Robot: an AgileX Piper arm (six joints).
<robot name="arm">
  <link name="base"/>
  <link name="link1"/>
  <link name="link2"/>
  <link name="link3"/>
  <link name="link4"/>
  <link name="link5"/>
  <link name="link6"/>
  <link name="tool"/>
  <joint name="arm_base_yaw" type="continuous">
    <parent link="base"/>
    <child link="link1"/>
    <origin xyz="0 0 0.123" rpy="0 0 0"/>
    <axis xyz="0 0 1"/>
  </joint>
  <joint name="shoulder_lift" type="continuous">
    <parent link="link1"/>
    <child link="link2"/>
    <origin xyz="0 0 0" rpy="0 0 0"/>
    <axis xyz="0 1 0"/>
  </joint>
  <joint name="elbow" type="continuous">
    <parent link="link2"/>
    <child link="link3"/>
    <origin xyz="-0.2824 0 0.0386" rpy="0 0 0"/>
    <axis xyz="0 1 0"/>
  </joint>
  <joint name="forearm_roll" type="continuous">
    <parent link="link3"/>
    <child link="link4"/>
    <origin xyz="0.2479 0 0.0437" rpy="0 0 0"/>
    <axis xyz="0.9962 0 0.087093"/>
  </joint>
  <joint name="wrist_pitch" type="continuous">
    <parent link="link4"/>
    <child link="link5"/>
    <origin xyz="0 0 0" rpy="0 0 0"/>
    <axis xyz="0 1 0"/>
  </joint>
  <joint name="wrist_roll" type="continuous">
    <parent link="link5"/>
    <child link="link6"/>
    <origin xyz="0.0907 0 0.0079" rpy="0 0 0"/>
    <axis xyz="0.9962 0 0.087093"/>
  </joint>
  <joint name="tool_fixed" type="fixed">
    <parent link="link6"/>
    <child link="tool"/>
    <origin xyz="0 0 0" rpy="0 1.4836 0"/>
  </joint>
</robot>
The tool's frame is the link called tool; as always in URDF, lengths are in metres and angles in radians. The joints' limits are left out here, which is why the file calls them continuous.
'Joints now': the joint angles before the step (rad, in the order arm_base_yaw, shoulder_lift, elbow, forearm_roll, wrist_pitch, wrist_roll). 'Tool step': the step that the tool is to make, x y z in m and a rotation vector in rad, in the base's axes. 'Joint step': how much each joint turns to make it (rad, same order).
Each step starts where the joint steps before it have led.
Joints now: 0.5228, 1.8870, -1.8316, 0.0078, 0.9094, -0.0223
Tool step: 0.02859, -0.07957, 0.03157, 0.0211, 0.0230, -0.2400
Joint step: -0.1954, 0.0000, -0.1305, -0.0078, 0.1426, 0.0575
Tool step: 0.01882, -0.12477, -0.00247, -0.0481, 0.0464, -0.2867
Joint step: -0.2928, 0.0018, -0.0046, -0.0304, 0.0568, -0.0148
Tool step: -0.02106, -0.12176, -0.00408, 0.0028, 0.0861, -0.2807
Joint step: -0.2962, 0.0000, -0.0008, 0.0040, 0.0859, -0.0204
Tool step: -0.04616, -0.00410, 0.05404, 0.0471, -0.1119, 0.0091
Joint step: -0.0691, -0.1465, 0.0055, 0.1145, 0.0493, -0.0598
